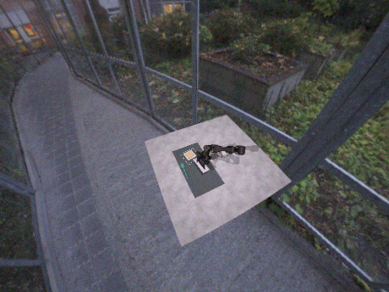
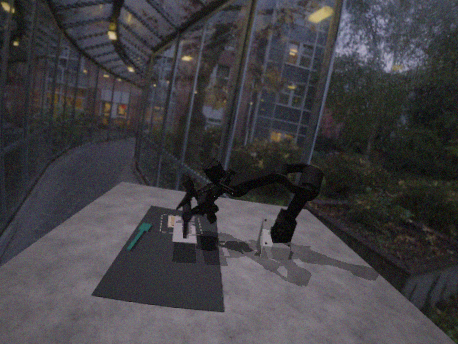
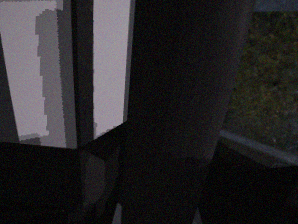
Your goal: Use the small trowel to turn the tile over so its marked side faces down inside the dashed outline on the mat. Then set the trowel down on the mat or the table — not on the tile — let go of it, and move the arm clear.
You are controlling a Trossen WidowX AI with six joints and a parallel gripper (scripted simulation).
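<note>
Right now the dark mat is 160 mm below my gripper tip and 30 mm to the right of it. Round my gripper tip: cream tile 210 mm to the right, 130 mm below, 10 mm behind; green trowel 140 mm ahead, 130 mm below, 60 mm to the right.
</note>
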